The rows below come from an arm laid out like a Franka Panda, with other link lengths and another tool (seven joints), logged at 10 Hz.
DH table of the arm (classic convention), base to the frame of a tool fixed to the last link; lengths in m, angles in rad. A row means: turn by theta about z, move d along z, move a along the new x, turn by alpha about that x. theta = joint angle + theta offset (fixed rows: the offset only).
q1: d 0.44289; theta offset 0; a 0; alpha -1.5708
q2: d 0; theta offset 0; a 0; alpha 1.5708
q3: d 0.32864; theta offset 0; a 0.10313; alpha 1.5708
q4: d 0; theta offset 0; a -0.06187; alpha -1.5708
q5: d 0.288; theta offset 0; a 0; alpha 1.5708
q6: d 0; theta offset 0; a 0.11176; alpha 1.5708
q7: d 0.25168; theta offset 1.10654; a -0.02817; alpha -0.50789
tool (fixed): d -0.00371; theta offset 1.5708; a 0; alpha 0
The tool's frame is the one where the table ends.
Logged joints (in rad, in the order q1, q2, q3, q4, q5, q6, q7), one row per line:
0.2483, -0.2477, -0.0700, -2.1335, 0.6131, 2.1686, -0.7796
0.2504, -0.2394, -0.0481, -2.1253, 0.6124, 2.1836, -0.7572
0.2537, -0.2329, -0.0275, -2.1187, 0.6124, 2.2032, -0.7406
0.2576, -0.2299, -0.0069, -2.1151, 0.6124, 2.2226, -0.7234
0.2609, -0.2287, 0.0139, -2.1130, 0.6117, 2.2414, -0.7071
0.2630, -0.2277, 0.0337, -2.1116, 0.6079, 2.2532, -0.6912
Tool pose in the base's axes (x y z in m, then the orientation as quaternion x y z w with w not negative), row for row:
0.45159, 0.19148, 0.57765, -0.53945, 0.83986, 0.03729, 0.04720
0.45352, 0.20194, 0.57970, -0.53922, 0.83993, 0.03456, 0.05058
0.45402, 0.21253, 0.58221, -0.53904, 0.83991, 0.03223, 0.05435
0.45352, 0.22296, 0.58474, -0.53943, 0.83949, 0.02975, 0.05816
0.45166, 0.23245, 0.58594, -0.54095, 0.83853, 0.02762, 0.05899
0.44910, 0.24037, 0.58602, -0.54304, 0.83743, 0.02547, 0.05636
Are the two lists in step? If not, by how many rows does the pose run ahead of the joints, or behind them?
The pose runs 1 row ahead of the joints: the pose in row i belongs to the joints in row i + 1.
